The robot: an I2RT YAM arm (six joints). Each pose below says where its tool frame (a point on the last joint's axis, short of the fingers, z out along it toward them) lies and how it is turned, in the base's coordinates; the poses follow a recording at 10 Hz.
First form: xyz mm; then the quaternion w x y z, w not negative.
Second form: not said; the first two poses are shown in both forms.
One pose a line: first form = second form
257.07 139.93 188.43 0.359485 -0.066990 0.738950 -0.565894 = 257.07 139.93 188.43 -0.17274 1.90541 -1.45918
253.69 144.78 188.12 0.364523 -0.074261 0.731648 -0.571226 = 253.69 144.78 188.12 -0.19102 1.88205 -1.46939
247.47 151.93 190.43 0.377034 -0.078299 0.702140 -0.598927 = 247.47 151.93 190.43 -0.20022 1.79546 -1.53153
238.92 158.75 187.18 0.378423 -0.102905 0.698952 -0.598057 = 238.92 158.75 187.18 -0.26297 1.78614 -1.52831
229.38 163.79 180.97 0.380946 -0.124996 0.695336 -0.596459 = 229.38 163.79 180.97 -0.31904 1.77479 -1.52241
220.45 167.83 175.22 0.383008 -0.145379 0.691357 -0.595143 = 220.45 167.83 175.22 -0.37071 1.76292 -1.51758
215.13 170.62 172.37 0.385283 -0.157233 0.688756 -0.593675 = 215.13 170.62 172.37 -0.40051 1.75441 -1.51222
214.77 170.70 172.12 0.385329 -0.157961 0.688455 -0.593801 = 214.77 170.70 172.12 -0.40235 1.75360 -1.51250
